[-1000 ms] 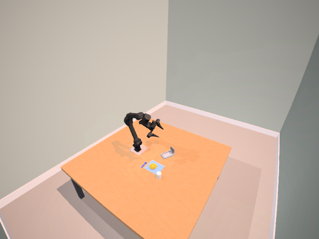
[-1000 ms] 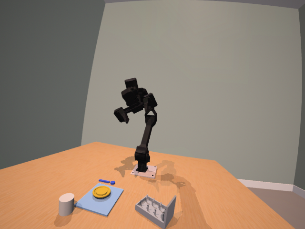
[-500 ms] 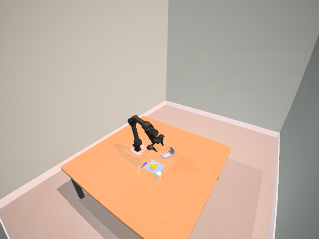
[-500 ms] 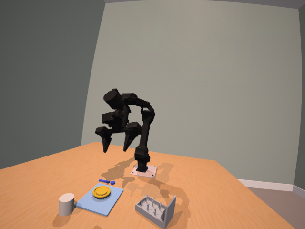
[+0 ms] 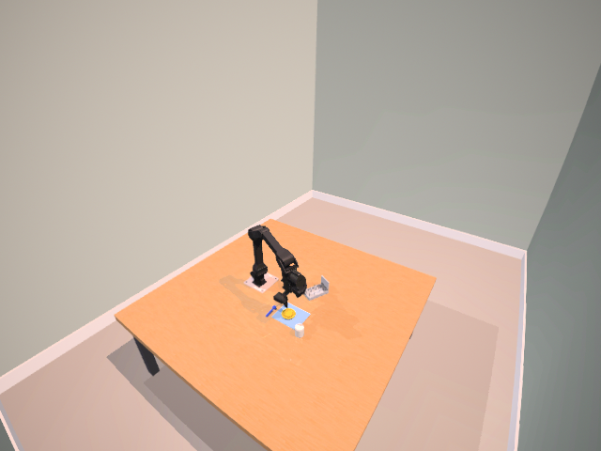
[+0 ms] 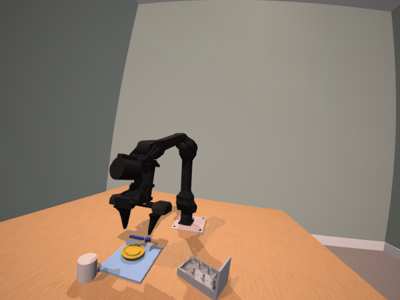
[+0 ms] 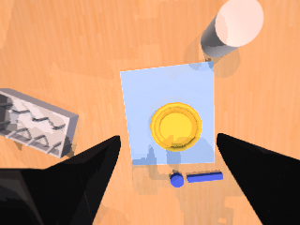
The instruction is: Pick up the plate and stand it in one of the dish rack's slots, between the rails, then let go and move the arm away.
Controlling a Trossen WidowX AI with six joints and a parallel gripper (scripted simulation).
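Now: gripper tip 8 cm above the yellow plate, 2 cm to the left of it and 1 cm past it. Round my gripper tip: white cup 11 cm ahead, 7 cm to the right, 7 cm below; light blue mat 9 cm below, 1 cm to the right; blue spoon 10 cm behind, 9 cm below, 5 cm to the right.
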